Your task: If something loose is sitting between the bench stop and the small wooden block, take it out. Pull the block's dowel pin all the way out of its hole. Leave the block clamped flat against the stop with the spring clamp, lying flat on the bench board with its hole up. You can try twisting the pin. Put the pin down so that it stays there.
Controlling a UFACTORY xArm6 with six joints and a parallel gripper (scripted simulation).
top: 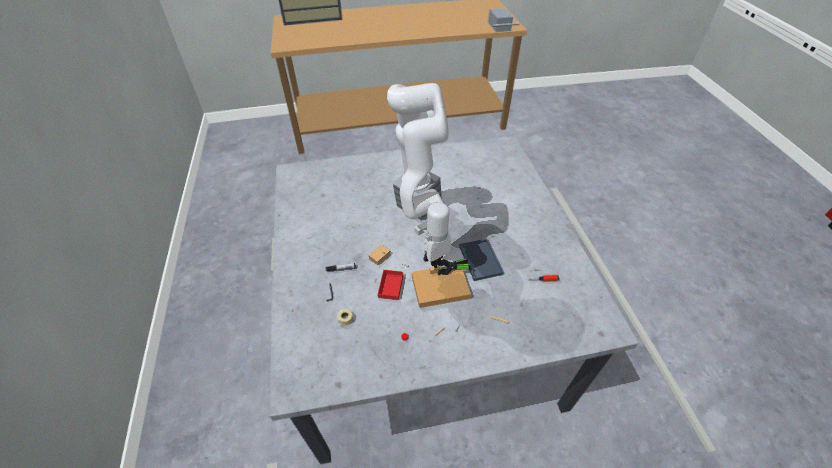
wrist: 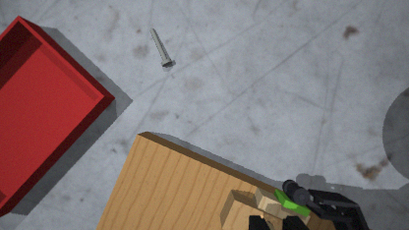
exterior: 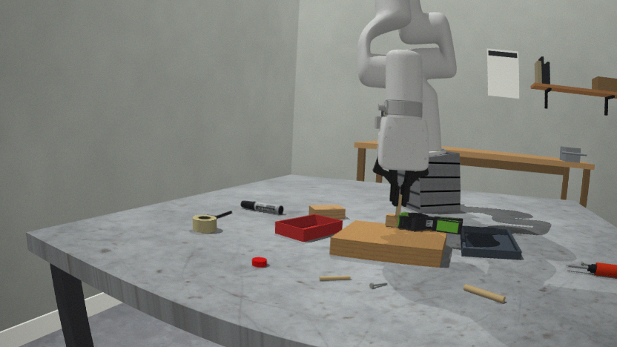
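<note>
My hand is 2 cm above the dowel pin. Also, from my hand: red tray: 4 cm ahead, 18 cm to the right, 9 cm below; then bench board: 5 cm ahead, 1 cm to the left, 7 cm below; then wooden block: 5 cm below.
</note>
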